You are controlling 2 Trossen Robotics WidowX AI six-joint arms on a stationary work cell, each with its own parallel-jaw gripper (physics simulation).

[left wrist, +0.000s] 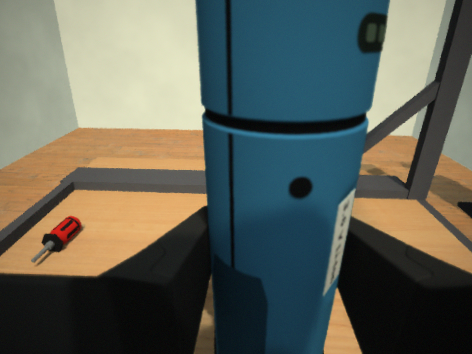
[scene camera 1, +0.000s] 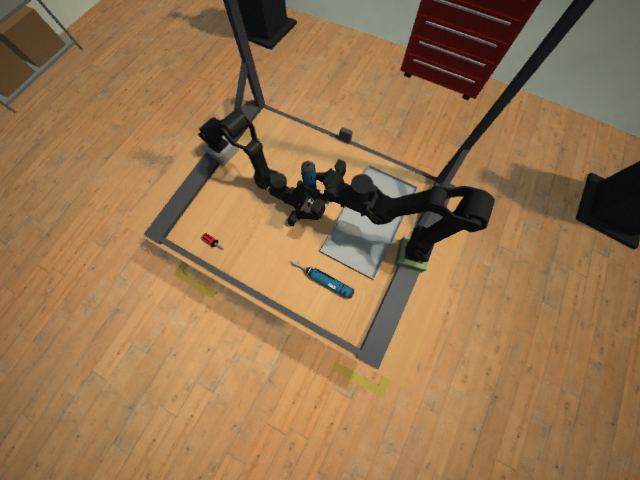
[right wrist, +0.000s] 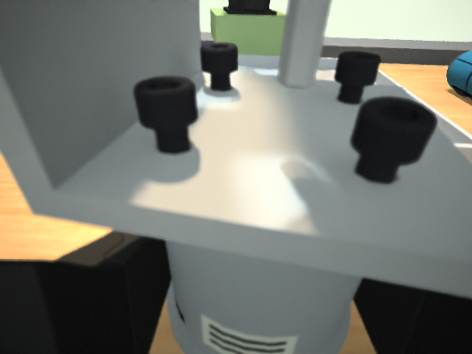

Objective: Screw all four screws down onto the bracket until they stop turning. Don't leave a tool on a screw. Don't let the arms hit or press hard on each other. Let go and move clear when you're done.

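Frame: origin at the left arm's base, x ahead, y left, z up, level; metres.
Seen in the pictures: left gripper, fingertip midpoint: (left wrist: 269, 218) (scene camera 1: 304, 178); left arm's base at its link origin: (scene camera 1: 415, 252) (right wrist: 248, 12); right arm's base at its link origin: (scene camera 1: 218, 144).
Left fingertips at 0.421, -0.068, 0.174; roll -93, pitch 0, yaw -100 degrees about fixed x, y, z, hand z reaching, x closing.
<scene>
Pixels of each thing's top centre, then the offset from my left fingertips to it, as dx, dy, dz. "*": a spot on its surface instead.
- grey bracket at a spot on its surface: (right wrist: 235, 175) * -0.012, -0.010, -0.162
- grey cylindrical body at its top centre: (right wrist: 277, 127) -0.034, +0.003, -0.164
- upright blue power screwdriver at its top centre: (scene camera 1: 307, 164) -0.019, +0.003, +0.090
- light grey shaft at a spot on its surface: (right wrist: 303, 45) * -0.016, -0.001, -0.143
- second blue power screwdriver at its top centre: (scene camera 1: 322, 277) -0.135, +0.246, -0.187
- pale tray at its top centre: (scene camera 1: 371, 217) -0.245, -0.033, -0.212
- red screwdriver at its top centre: (left wrist: 52, 232) (scene camera 1: 211, 241) +0.299, +0.239, -0.199
The grey bracket (right wrist: 235, 175) has an upright wall at its left in the right wrist view. Four black screws (right wrist: 166, 102) (right wrist: 219, 60) (right wrist: 357, 70) (right wrist: 393, 127) stand in its plate with raised heads and shank showing below each. My right gripper (right wrist: 265, 300) is shut on the grey cylindrical body (right wrist: 260, 280) under the plate. My left gripper (left wrist: 269, 218) is shut on an upright blue power screwdriver (left wrist: 285, 165) (scene camera 1: 308, 175). A light grey shaft (right wrist: 303, 45), apparently its bit, comes down between the two far screws; whether it touches the plate is unclear.
A second blue power screwdriver (scene camera 1: 330, 282) (right wrist: 462, 75) lies near the pale tray (scene camera 1: 341, 245). A red screwdriver (scene camera 1: 209, 239) (left wrist: 65, 232) lies at the lower left of the table. Both arms' wrists are close together mid-table. Dark frame bars (scene camera 1: 258, 294) edge the table.
</scene>
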